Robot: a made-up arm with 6 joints.
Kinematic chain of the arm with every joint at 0, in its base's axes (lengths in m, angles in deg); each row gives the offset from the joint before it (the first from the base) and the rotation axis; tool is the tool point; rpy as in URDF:
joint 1: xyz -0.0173 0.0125 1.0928 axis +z
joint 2: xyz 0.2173 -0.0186 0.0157 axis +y
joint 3: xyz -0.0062 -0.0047 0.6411 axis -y
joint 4: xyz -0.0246 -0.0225 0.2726 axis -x
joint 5: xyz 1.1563 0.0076 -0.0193 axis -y
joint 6: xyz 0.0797 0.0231 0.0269 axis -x
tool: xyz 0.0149 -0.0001 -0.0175 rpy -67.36 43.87 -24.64
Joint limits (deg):
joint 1: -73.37..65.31
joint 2: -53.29..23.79
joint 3: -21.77..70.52
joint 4: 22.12..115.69
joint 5: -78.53..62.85
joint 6: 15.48..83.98
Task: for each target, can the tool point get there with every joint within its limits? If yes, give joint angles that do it. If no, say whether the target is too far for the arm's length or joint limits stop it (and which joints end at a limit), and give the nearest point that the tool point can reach.
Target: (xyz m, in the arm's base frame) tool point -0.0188 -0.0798 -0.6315
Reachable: no: joint limits stop it (at a limit: joint 1, joint 2, joint 3, joint 4, joint 5, joint 6) | nearest point 0.3221 -1.3447 0.9818 | short by 2.078 m
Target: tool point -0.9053 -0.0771 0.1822
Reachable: no: joint limits stop it (at a limit: joint 1, joint 2, joint 3, joint 5, joint 6) | nearest point 0.2951 -1.3596 0.9882 | short by 1.933 m
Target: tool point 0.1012 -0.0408 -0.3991
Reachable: no: joint limits stop it (at a limit: joint 2, joint 3, joint 4, joint 5, joint 6) | nearest point 1.2586 -0.5614 0.9818 | short by 1.875 m
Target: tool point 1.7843 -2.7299 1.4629
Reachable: no: too far | nearest point 0.9308 -1.4307 1.5927 | short by 1.560 m
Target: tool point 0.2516 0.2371 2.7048
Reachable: yes | joints 47.04 -41.73 10.01 40.07 -9.82 75.80
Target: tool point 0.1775 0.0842 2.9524
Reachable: yes | joints 54.36 -12.79 61.78 69.62 -49.74 41.00
